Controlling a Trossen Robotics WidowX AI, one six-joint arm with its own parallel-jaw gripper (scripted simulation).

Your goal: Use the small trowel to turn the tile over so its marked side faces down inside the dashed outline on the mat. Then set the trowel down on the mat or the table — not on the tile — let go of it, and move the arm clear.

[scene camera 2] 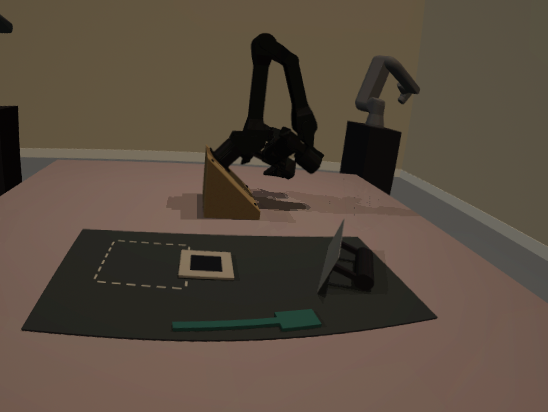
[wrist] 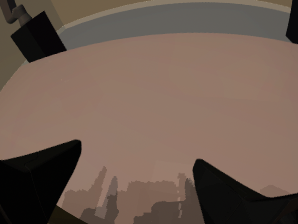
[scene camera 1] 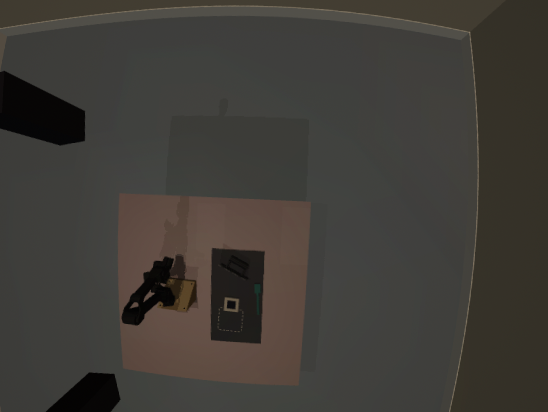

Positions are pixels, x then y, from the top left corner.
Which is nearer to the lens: the tile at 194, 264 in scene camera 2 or the green trowel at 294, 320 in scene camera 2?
The green trowel.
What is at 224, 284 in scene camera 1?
A black mat.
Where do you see a black mat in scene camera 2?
272, 274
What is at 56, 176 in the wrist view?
My gripper.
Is my gripper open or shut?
Open.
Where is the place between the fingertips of my gripper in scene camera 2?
252, 168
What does my gripper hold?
Nothing.
